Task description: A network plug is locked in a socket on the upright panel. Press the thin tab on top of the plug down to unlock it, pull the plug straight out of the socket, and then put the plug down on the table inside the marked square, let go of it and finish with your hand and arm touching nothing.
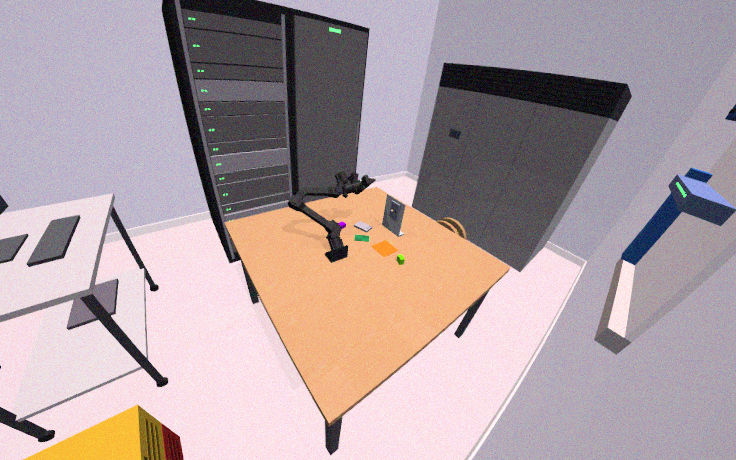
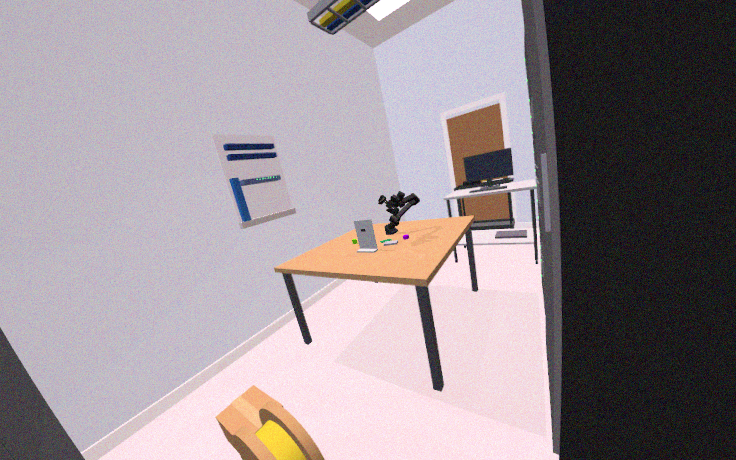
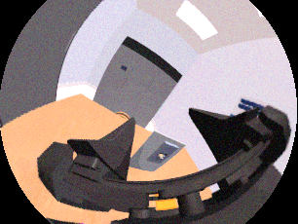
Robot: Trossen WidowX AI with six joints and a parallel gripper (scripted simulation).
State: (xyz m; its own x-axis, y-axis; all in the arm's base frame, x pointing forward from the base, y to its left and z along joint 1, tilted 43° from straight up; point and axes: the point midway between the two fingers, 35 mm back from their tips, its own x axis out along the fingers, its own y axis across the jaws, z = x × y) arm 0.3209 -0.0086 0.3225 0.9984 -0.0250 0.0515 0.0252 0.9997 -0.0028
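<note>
Right now my gripper tip is 15 cm above the network plug, 14 cm to the left of it and 9 cm short of it. Round my gripper tip: flat grey piece (30 cm below, 5 cm behind, 3 cm to the right); grey upright panel (20 cm below, 14 cm to the right, 11 cm ahead); purple piece (30 cm below, 18 cm behind, 4 cm to the left).
</note>
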